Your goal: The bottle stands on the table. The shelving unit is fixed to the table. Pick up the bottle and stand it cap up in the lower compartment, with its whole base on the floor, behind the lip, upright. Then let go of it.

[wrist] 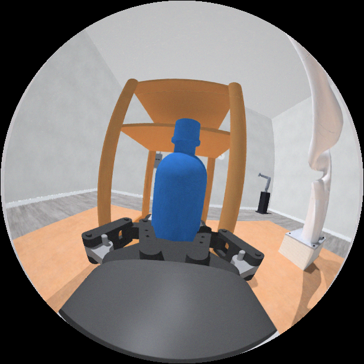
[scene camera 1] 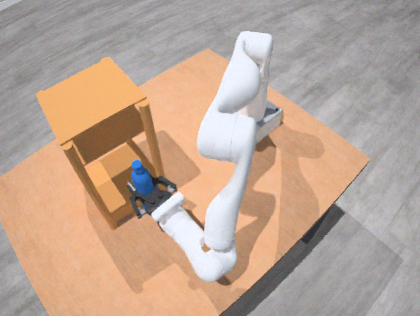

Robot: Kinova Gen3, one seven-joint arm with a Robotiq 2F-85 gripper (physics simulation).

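Places are measured from the arm's base along level axes (x ahead, y left, z up), in centimetres.
Where they show: arm's base at its link origin: (scene camera 1: pixel 251 113).
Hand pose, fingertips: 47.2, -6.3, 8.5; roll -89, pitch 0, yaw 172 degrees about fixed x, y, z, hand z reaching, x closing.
Things, the pixels of their top centre, and the offset from my fingertips, as dx, dy, dz. Level surfaces: height alone.
- blue bottle at its top centre: (scene camera 1: pixel 136 163) +0.6, +4.2, +11.4
- orange-brown shelving unit at its top centre: (scene camera 1: pixel 86 95) -0.2, -11.9, +24.7
- table at its surface level: dz -16.8
- lower compartment's floor at its surface level: dz -11.1
- left front post at its top centre: (scene camera 1: pixel 66 145) +12.1, -3.2, +24.1
- right front post at its top centre: (scene camera 1: pixel 143 102) -7.4, +1.4, +24.1
The blue bottle (scene camera 1: pixel 142 182) (wrist: pixel 180 195) is cap up and looks about upright. My gripper (scene camera 1: pixel 145 189) (wrist: pixel 175 220) is shut on it; in the wrist view the fingertips are hidden behind the bottle. The orange-brown shelving unit (scene camera 1: pixel 90 100) (wrist: pixel 238 150) stands on the table (scene camera 1: pixel 187 100) (wrist: pixel 45 250). The bottle is at the unit's open front, between its two front posts as seen in the wrist view. Part of the lower compartment's floor (scene camera 1: pixel 102 176) shows behind the bottle. The bottle's base and its height over that floor are hidden, and the lip cannot be made out clearly.
The left front post (scene camera 1: pixel 86 177) (wrist: pixel 104 170) and right front post (scene camera 1: pixel 152 140) flank the bottle. The middle board (wrist: pixel 210 138) spans above and behind the bottle in the wrist view. The arm's base (scene camera 1: pixel 270 122) (wrist: pixel 300 247) stands on the table, to the right.
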